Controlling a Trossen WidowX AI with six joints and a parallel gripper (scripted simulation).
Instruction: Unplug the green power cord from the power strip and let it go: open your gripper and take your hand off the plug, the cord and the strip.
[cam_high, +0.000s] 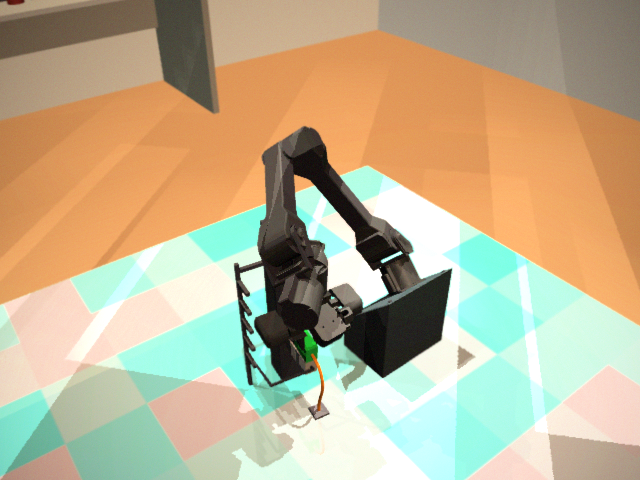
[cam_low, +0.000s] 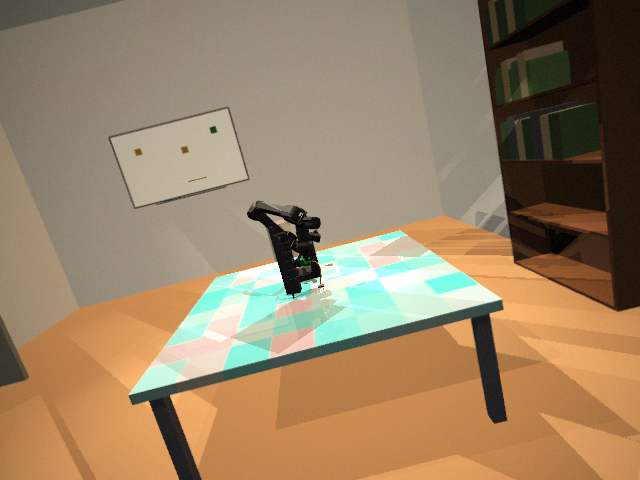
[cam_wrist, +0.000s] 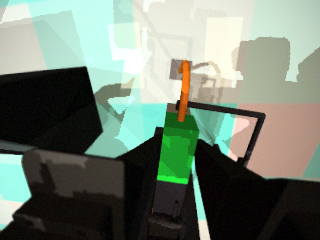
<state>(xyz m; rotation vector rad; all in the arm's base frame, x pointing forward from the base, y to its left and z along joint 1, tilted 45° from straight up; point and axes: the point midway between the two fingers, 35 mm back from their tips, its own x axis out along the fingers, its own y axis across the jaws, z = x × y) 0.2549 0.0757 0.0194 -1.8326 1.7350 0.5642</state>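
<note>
My gripper tip is 30 mm to the left of the green plug. Round my gripper tip: grey anchor block: 30 mm to the left, 140 mm below.
</note>
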